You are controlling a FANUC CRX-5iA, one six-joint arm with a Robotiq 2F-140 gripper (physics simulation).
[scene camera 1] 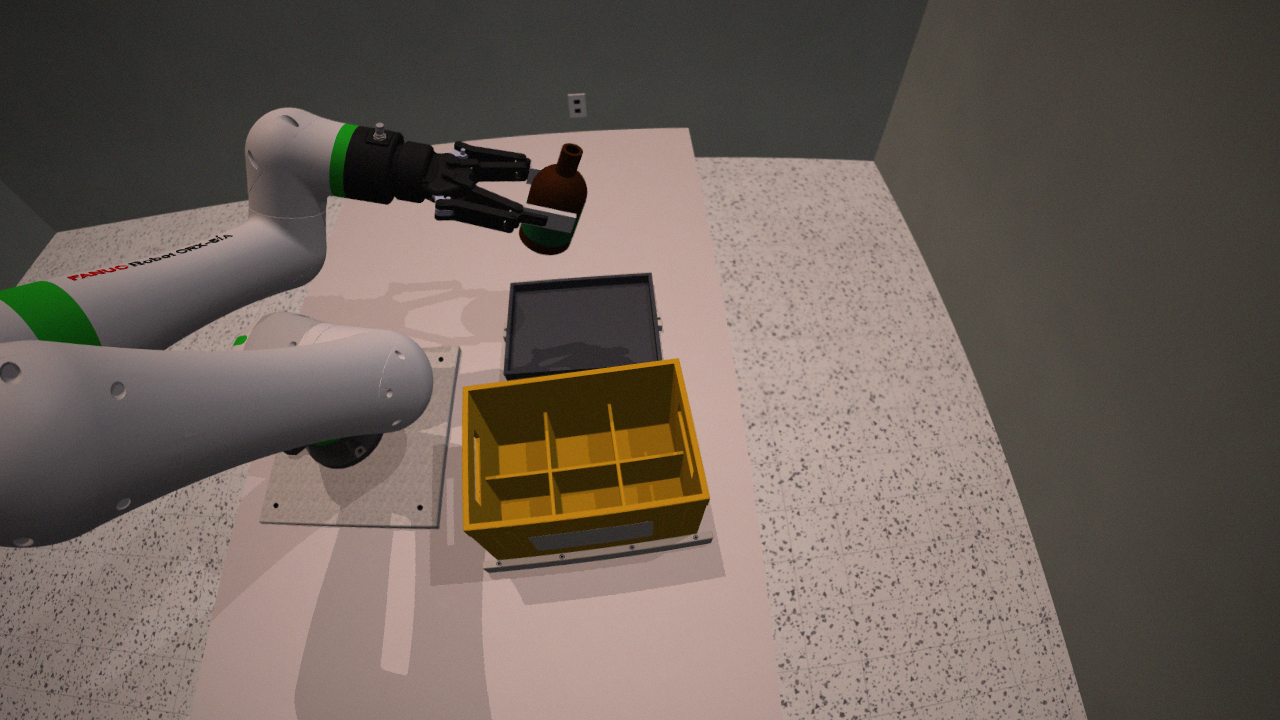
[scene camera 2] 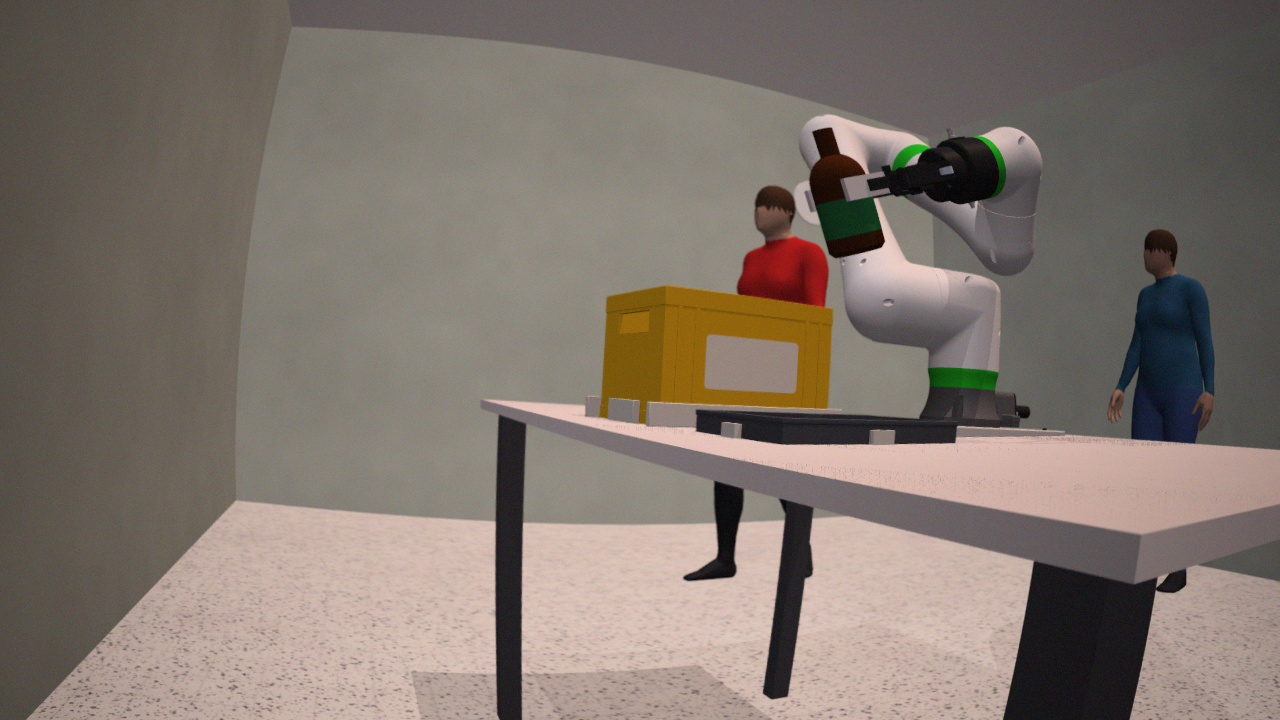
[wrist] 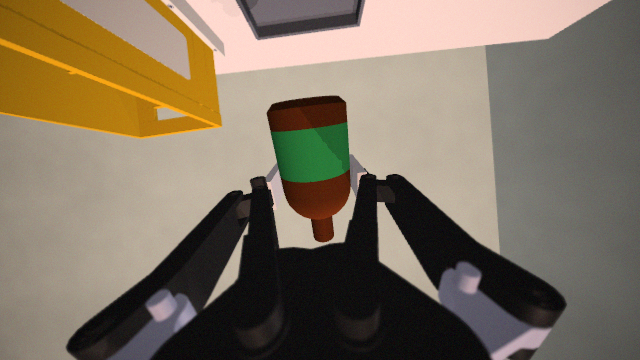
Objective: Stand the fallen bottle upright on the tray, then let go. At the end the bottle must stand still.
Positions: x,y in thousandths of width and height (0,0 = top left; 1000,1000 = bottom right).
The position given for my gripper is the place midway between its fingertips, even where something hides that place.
My gripper shows in scene camera 1 (449,281), in scene camera 2 (646,272) and in the wrist view (493,468). A yellow crate shows in scene camera 1 (463,638), in scene camera 2 (525,478) and in the wrist view (173,204).
